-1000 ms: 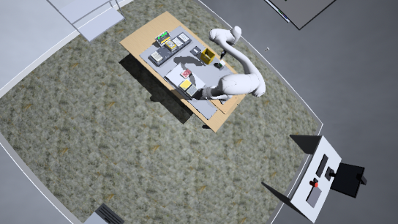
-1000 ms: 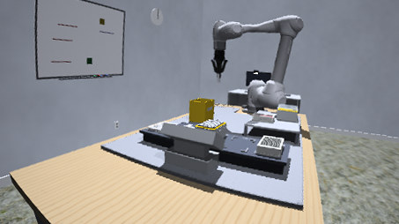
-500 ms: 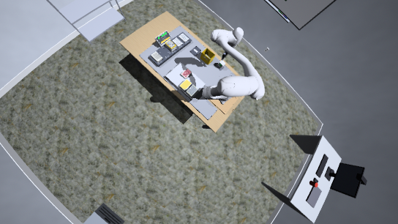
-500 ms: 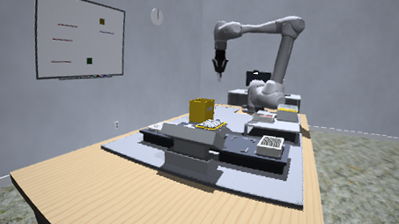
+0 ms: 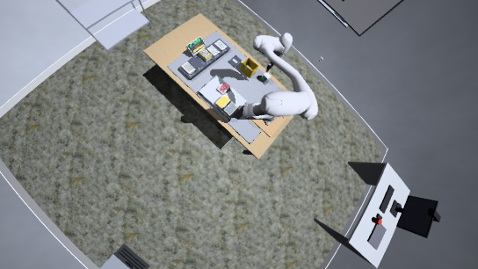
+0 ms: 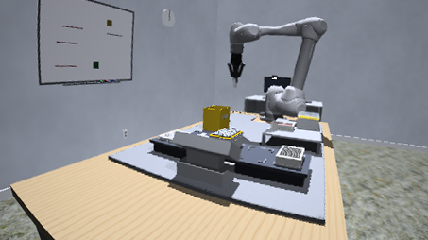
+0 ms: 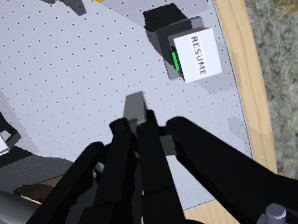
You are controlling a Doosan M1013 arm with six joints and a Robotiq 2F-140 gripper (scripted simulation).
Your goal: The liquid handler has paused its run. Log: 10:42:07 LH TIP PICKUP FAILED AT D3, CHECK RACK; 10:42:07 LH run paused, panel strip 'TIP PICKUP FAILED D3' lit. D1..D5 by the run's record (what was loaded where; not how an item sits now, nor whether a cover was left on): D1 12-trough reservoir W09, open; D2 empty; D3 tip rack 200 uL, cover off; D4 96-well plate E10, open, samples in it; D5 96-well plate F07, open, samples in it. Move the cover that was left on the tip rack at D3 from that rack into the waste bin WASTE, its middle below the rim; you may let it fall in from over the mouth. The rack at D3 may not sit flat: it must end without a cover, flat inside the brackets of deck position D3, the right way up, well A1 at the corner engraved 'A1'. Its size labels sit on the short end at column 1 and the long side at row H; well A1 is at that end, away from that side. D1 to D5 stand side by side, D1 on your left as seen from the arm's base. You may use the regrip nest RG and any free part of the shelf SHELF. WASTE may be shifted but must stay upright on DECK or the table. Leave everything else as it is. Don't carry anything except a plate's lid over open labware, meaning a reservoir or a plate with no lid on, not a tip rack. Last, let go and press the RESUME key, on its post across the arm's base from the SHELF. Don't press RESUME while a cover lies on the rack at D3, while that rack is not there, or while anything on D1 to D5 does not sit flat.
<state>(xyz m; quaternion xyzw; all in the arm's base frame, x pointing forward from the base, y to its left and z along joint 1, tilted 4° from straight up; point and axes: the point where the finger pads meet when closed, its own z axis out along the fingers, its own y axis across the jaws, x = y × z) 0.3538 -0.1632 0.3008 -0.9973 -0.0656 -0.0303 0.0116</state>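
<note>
Right now the resume key is 210 mm below my hand, 60 mm to the right of it and 10 mm ahead of it. Round my hand: yellow waste bin: 240 mm below, 210 mm ahead, 10 mm to the left; then raised shelf: 470 mm to the left, 230 mm below, 80 mm ahead; then red-topped labware item: 420 mm to the left, 220 mm below, 150 mm ahead.
</note>
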